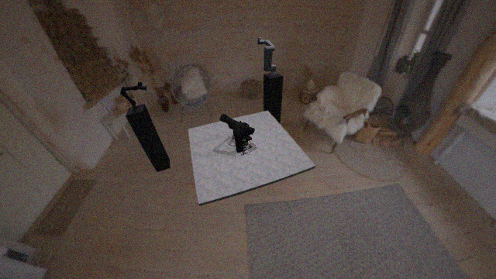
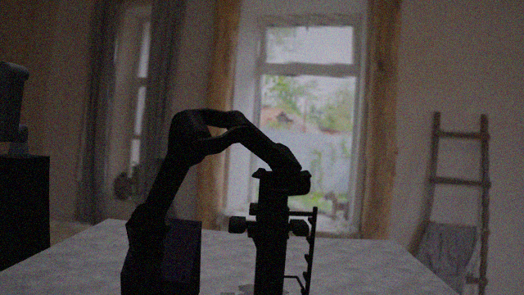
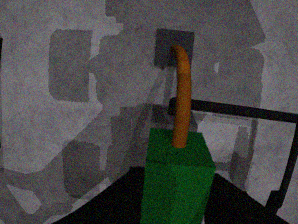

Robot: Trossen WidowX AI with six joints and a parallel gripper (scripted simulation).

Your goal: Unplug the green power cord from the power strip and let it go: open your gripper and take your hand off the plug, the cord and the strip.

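Now: the grey block 5 cm to the left of my gripper tip and 12 cm below it. The rest, counted from my gripper tip: green plug (3 cm to the right).
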